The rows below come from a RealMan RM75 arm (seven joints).
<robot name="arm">
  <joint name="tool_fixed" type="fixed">
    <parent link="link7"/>
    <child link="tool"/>
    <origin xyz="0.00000 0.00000 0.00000" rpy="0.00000 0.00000 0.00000"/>
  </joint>
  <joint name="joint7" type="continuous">
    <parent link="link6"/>
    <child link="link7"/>
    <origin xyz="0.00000 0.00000 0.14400" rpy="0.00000 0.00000 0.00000"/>
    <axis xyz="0 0 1"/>
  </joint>
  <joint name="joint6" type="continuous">
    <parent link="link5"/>
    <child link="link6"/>
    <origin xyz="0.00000 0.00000 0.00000" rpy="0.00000 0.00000 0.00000"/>
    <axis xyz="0 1 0"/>
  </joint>
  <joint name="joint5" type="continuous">
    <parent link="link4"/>
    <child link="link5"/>
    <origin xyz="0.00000 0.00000 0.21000" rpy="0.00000 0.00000 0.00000"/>
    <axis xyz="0 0 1"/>
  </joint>
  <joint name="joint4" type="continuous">
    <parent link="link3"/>
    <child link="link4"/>
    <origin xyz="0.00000 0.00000 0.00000" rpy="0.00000 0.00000 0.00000"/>
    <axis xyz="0 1 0"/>
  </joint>
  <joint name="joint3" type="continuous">
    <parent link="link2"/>
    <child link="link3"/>
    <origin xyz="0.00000 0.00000 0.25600" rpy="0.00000 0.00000 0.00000"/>
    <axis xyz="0 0 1"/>
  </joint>
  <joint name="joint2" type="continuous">
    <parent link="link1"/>
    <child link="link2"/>
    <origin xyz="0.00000 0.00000 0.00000" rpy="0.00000 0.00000 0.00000"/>
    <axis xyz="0 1 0"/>
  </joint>
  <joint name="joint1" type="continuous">
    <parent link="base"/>
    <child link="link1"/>
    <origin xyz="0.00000 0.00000 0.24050" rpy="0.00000 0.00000 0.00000"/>
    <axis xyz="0 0 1"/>
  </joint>
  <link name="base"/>
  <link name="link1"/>
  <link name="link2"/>
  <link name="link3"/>
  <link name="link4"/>
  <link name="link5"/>
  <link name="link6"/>
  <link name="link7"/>
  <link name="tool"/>
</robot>
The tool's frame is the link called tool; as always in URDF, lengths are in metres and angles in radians. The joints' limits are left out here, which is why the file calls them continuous.
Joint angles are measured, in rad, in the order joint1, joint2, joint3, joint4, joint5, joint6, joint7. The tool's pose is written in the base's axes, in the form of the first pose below.
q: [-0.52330, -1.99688, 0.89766, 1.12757, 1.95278, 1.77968, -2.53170]
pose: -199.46 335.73 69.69; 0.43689 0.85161 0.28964; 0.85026 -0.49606 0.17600; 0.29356 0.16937 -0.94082
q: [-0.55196, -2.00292, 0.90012, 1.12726, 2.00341, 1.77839, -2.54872]
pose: -195.60 340.35 65.14; 0.44466 0.85979 0.25107; 0.85680 -0.49001 0.16058; 0.26109 0.14371 -0.95456
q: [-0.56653, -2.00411, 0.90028, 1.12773, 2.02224, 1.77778, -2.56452]
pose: -192.94 342.98 64.10; 0.44272 0.86495 0.23634; 0.86138 -0.48347 0.15582; 0.24904 0.13459 -0.95910
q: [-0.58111, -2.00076, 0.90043, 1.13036, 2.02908, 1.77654, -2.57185]
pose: -189.00 346.30 65.37; 0.45091 0.86278 0.22868; 0.85783 -0.48968 0.15600; 0.24657 0.12582 -0.96092
